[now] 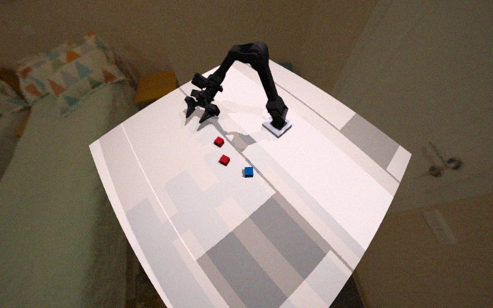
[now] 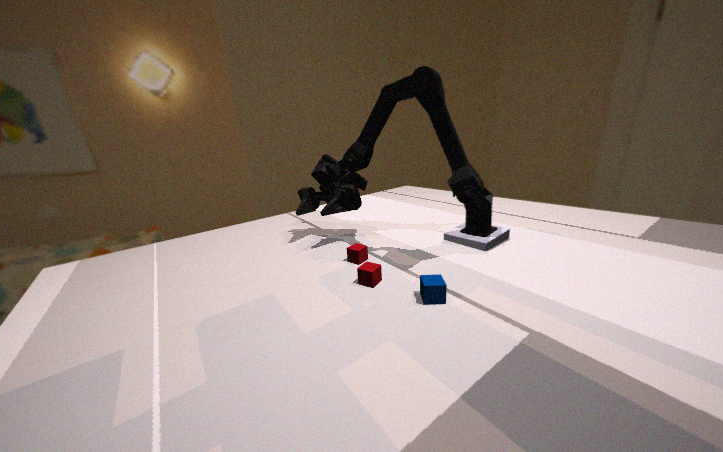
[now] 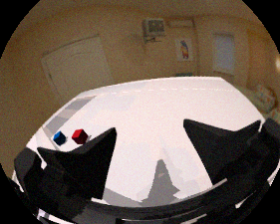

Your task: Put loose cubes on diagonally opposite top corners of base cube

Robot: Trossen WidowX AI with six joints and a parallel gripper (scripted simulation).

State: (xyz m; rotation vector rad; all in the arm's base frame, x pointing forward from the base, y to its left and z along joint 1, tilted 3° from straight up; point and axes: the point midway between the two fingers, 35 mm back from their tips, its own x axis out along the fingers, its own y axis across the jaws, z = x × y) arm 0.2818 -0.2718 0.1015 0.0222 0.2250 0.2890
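The blue base cube lies 3 cm behind my gripper tip, 34 cm to the left of it and 7 cm below it.
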